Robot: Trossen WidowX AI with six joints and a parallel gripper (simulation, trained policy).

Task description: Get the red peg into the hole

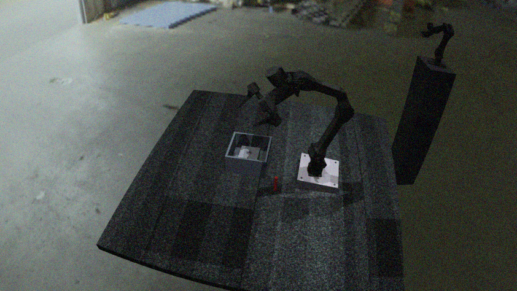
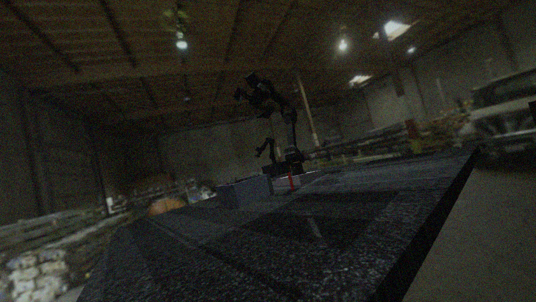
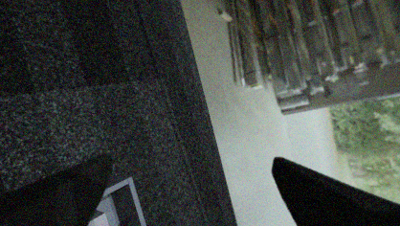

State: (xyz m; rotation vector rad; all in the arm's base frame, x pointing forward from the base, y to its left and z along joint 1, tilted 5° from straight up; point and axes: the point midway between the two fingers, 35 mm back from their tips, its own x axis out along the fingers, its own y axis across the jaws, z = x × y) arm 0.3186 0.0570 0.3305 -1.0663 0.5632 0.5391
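The red peg lies 340 mm below my gripper tip, 130 mm behind it and 30 mm to the left of it. From my gripper tip the other things lie so: grey box: 350 mm below, 160 mm to the right, 10 mm behind.
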